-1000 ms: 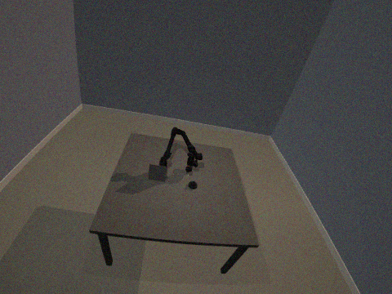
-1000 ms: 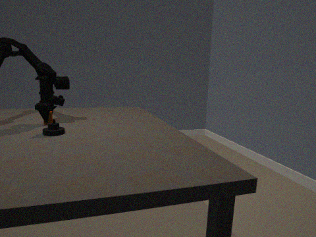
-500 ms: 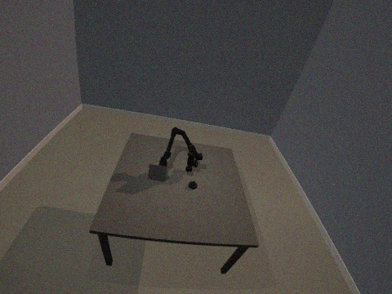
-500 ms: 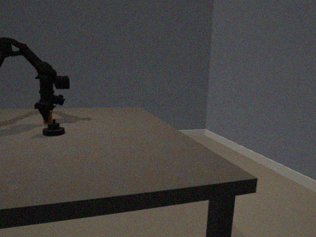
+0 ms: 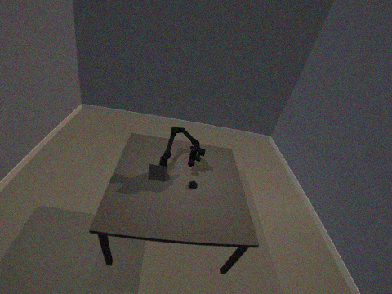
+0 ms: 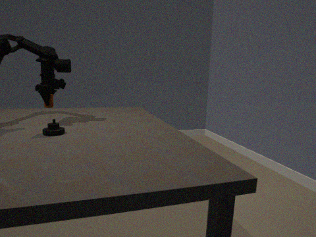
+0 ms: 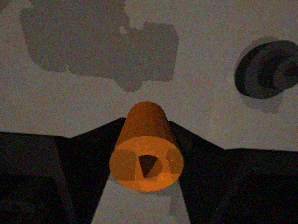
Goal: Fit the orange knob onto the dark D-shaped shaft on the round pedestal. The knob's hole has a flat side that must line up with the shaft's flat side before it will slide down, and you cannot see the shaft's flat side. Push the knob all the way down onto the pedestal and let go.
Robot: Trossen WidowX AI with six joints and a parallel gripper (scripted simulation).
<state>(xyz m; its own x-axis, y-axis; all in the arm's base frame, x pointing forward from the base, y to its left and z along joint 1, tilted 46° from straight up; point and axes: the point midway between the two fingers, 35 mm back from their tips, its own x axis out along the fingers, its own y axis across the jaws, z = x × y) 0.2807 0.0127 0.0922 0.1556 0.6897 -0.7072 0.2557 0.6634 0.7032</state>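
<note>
Right now my gripper tip is 1 cm short of the dark pedestal, 20 cm to the left of it and 6 cm above it. From my gripper tip the other things lie so: orange knob (2 cm above).
</note>
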